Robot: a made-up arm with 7 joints. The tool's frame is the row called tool.
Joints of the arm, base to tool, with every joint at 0 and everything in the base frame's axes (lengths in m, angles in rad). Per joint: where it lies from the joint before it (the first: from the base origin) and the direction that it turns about. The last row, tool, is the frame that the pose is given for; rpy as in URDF.
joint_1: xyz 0.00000 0.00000 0.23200 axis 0 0 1
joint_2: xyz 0.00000 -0.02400 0.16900 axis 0 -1 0
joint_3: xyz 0.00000 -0.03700 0.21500 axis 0 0 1
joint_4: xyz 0.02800 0.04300 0.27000 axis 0 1 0
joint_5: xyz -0.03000 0.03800 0.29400 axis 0 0 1
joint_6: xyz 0.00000 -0.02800 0.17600 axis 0 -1 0
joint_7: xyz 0.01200 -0.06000 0.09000 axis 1 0 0
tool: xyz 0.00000 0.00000 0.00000 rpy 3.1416 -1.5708 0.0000
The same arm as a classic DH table. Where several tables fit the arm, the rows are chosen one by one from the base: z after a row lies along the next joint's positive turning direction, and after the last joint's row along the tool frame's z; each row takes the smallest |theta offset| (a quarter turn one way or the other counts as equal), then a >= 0, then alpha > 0; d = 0 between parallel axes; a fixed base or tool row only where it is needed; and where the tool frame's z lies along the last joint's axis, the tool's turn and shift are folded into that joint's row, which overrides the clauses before.
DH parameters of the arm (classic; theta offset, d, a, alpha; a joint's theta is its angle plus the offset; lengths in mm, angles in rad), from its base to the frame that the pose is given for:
joint_1: 0 401 0 1.5708
joint_2: 0 61 0 -1.5708
joint_3: 0 485 28 -1.5708
joint_4: 0 81 -30 1.5708
joint_5: 0 470 0 1.5708
joint_6: 1.5708 88 90 1.5708
joint_7: 0 12 0 0

